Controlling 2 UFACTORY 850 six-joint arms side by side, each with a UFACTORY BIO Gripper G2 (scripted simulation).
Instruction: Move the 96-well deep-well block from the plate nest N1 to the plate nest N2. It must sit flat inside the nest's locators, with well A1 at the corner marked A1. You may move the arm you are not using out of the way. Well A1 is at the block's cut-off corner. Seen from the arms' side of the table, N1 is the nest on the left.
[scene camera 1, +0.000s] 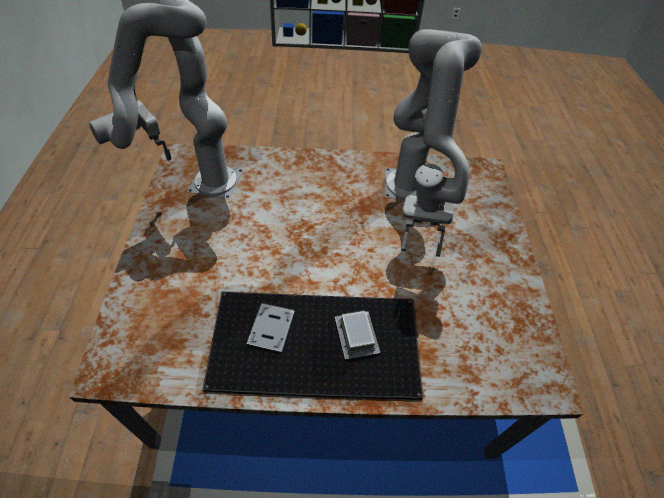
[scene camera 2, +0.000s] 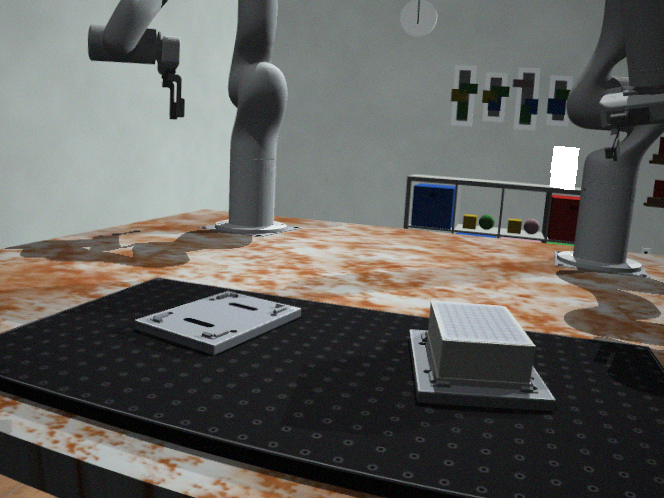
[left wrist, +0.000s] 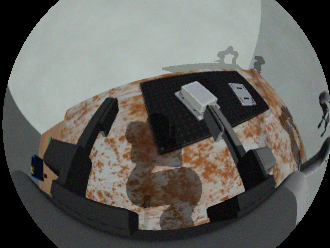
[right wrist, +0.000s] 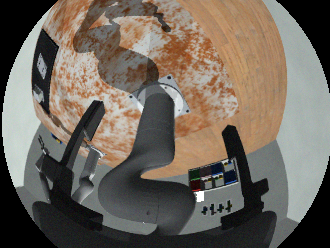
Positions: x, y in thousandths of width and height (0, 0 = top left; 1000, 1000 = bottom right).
Note:
I see my left gripper (scene camera 1: 633, 509), my right gripper (scene camera 2: 266, 238) and a white deep-well block (scene camera 1: 538, 666).

